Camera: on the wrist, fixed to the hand. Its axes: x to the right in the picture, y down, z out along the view.
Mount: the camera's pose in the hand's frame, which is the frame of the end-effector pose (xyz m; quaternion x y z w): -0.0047 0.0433 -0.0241 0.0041 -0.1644 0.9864 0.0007
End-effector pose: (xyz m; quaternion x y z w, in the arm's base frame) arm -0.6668 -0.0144 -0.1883 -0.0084 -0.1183 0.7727 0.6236
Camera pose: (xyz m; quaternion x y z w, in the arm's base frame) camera -0.7035 -0.0232 -0.2207 -0.0129 0.0911 -0.6175 0.7812
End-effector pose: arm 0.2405 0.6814 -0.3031 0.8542 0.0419 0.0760 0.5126
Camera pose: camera 0.2314 0.6813 -0.2542 -0.0565 0.9265 -0.3651 0.0712
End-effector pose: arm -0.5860 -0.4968 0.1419 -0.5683 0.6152 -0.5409 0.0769
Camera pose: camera -0.6282 -0.4892 0.1166 0.5178 0.5462 0.1664 0.6371
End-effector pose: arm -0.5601 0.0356 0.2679 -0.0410 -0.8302 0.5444 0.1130
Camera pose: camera -0.5523 0.0738 0.2369 0.7289 -0.0235 -0.1220 0.6732
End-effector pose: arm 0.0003 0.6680 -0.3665 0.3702 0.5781 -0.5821 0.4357
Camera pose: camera 0.0407 0.6945 -0.3787 0.4766 -0.4388 0.3661 0.6680
